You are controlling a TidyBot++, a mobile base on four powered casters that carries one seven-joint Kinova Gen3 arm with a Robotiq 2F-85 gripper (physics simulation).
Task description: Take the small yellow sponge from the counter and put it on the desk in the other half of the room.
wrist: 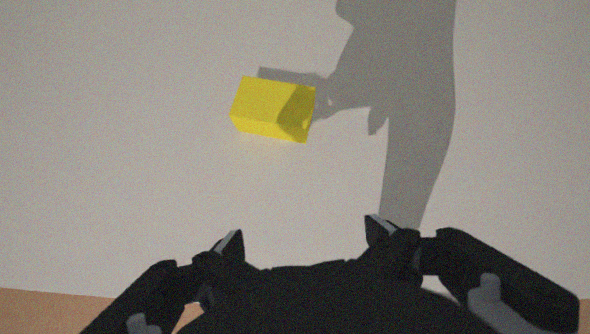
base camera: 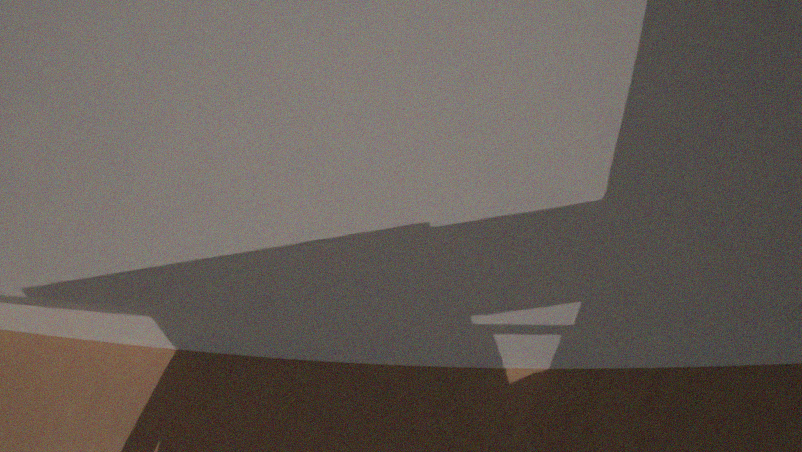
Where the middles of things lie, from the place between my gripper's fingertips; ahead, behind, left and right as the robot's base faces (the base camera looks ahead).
I see my gripper 170 mm short of the small yellow sponge [wrist: 270,108], 20 mm to the right of it and 110 mm above it.
